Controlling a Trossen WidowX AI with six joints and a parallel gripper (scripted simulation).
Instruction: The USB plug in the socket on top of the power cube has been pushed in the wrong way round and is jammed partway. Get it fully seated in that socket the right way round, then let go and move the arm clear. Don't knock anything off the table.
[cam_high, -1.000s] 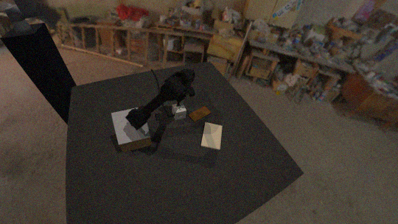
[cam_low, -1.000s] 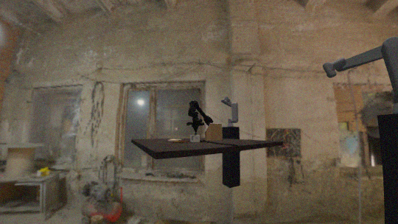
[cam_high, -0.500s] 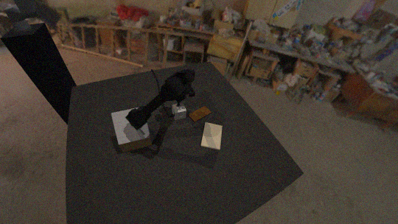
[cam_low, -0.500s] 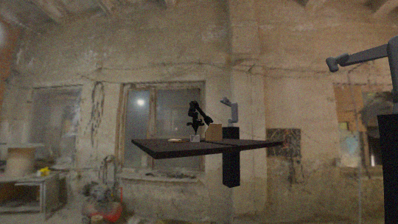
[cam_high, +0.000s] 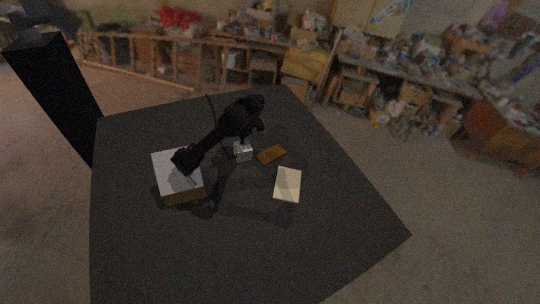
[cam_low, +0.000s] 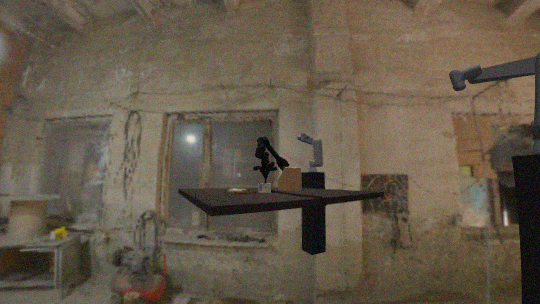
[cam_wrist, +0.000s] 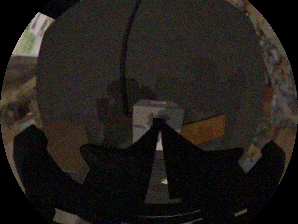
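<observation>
Right now the USB plug is 2 cm below my gripper tip. Also, from my gripper tip: brown flat block (15 cm ahead, 10 cm below, 5 cm to the right); cream block (25 cm to the right, 16 cm ahead, 10 cm below).
</observation>
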